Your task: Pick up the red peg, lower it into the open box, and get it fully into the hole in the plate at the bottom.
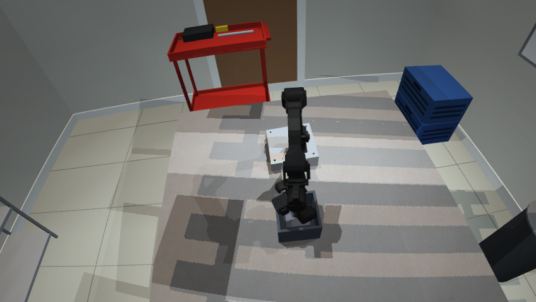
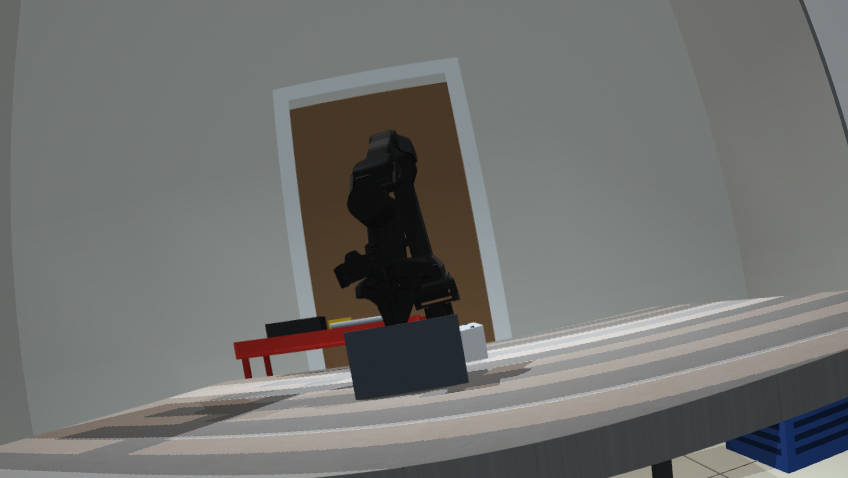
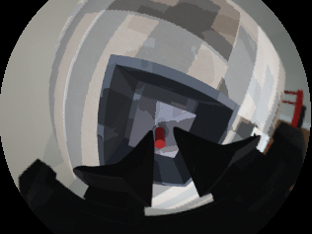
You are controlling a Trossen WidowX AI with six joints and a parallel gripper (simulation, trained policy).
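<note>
My gripper tip is now 1 cm to the right of the red peg and 3 cm above it. The rest, counted from my gripper tip: plate: 1 cm to the left, 4 cm below; then dark box: 1 cm to the left, 5 cm below.
</note>
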